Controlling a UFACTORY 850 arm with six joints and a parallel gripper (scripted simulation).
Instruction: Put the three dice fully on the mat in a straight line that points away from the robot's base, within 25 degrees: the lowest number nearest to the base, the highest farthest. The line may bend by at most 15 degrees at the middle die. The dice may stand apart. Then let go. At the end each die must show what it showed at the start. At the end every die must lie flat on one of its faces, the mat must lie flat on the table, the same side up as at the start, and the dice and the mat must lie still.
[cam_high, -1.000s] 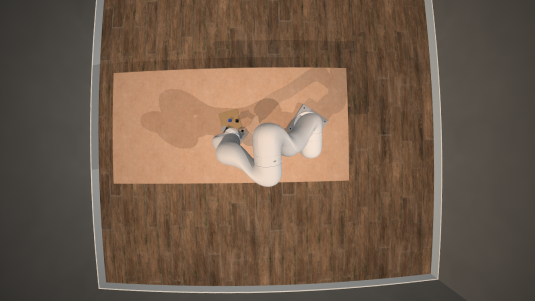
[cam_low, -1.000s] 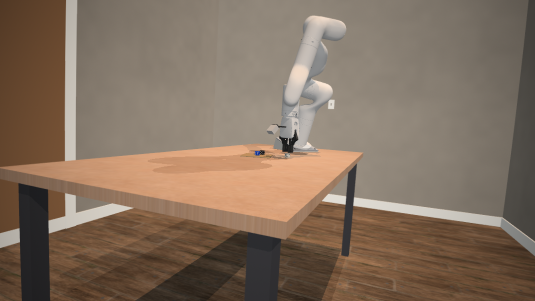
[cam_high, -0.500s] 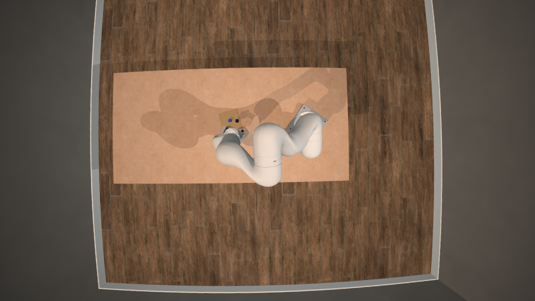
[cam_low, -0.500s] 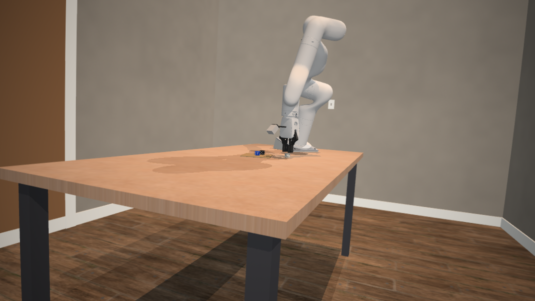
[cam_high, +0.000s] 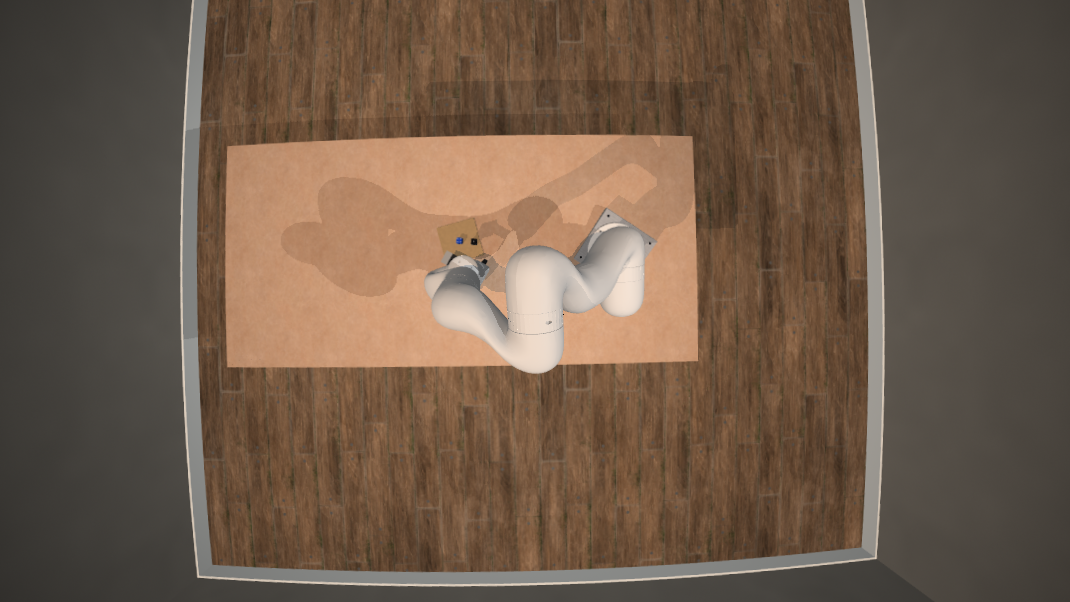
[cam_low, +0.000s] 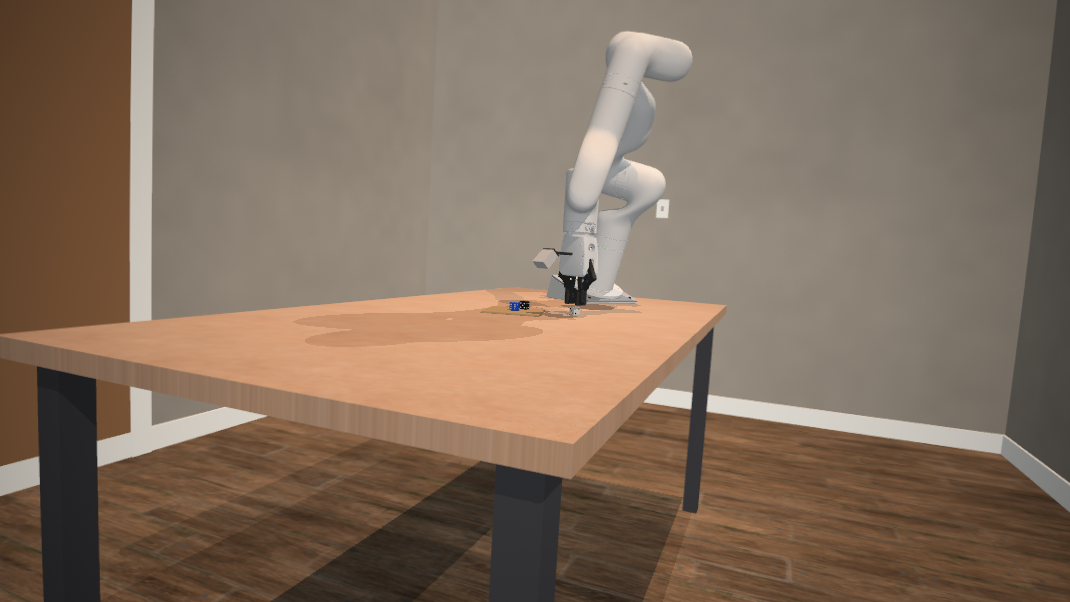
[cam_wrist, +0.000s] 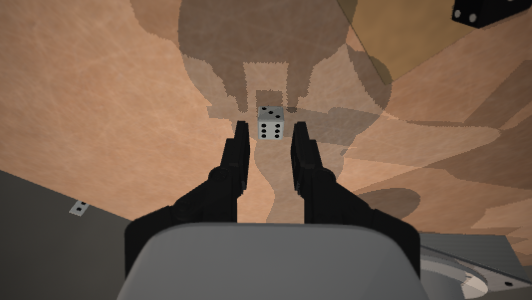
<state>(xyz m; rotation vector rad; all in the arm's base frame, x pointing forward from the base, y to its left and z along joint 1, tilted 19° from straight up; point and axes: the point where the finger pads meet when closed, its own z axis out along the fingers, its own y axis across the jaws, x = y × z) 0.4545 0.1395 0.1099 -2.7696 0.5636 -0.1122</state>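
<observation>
The white die lies 40 mm below my hand. From my hand the other things lie so: black die: 40 mm ahead, 130 mm to the right, 30 mm below; then blue die: 90 mm ahead, 120 mm to the right, 30 mm below; then mat: 90 mm ahead, 120 mm to the right, 40 mm below.
</observation>
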